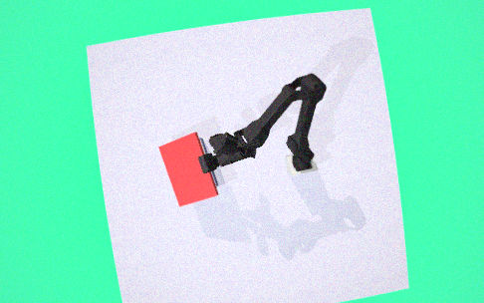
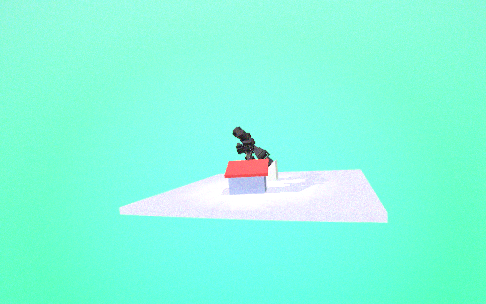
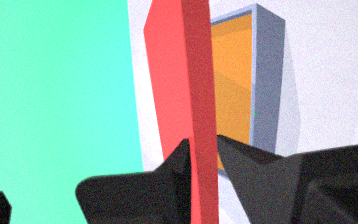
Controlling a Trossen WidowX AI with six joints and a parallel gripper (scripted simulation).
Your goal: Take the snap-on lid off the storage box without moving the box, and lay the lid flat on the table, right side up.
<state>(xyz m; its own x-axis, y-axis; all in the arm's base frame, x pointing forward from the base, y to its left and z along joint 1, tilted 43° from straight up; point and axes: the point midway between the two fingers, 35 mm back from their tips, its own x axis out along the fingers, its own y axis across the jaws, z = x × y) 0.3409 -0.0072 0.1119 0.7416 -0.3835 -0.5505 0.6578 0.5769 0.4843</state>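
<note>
Right now the lid is 70 mm ahead of my gripper tip, 30 mm below it and 10 mm to the left of it. Also, from my gripper tip: storage box: 130 mm below, 60 mm ahead.
</note>
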